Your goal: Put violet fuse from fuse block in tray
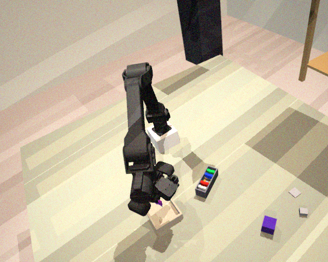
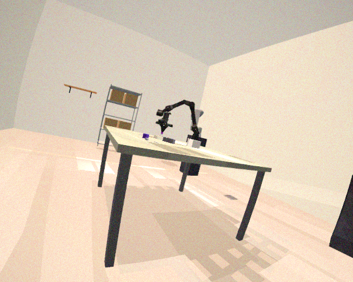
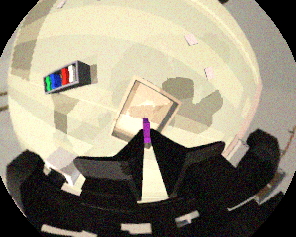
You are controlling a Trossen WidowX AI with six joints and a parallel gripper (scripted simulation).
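The violet fuse is 10 mm below my gripper tip. Round my gripper tip: shallow tray (70 mm below).
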